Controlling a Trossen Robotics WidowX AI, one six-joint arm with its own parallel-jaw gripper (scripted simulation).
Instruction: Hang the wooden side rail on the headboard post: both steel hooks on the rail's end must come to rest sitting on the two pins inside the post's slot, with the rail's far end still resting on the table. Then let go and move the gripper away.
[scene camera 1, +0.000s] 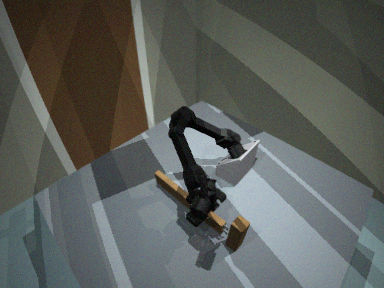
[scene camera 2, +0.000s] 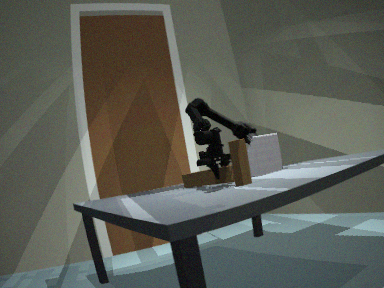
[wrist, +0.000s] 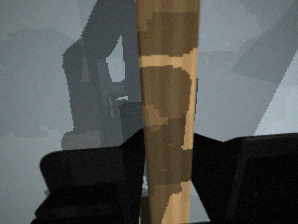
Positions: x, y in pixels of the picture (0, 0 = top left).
A wooden side rail (scene camera 2: 202, 178) is 164 cm from the lens. A headboard post (scene camera 2: 240, 163): 137 cm from the lens. The marked spots on the headboard post and the wooden side rail are 32 cm apart.
